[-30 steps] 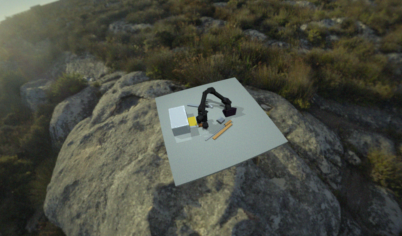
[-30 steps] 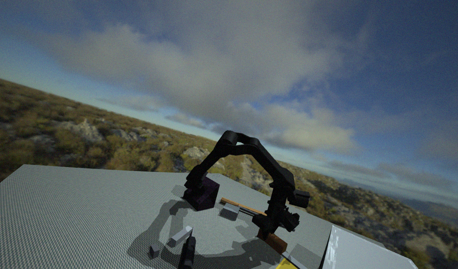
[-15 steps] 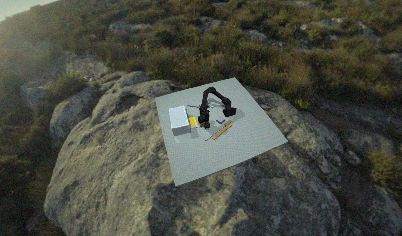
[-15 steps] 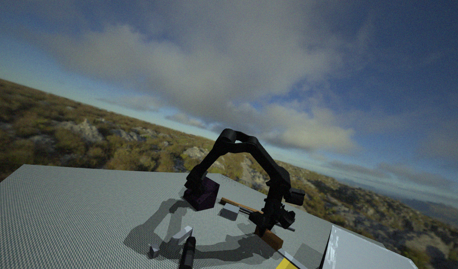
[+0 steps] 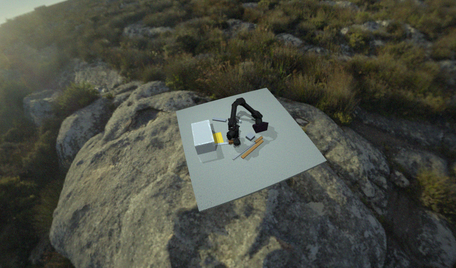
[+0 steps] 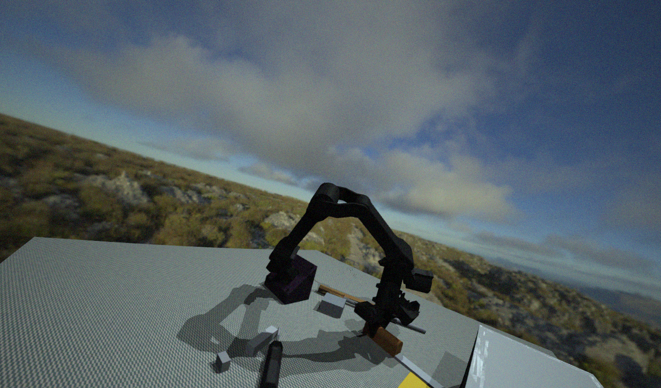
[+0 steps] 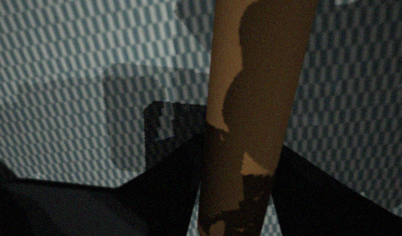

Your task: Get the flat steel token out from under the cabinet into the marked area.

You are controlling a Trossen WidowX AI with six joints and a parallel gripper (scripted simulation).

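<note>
Right now my gripper tip is 160 mm past the grey block, 10 mm to the right of it and 10 mm below it. From my gripper tip the other things lie so: grey bar 160 mm behind, 270 mm to the right; then small grey cube 140 mm behind, 370 mm to the right; then wooden stick 120 mm behind, 150 mm to the left.
</note>
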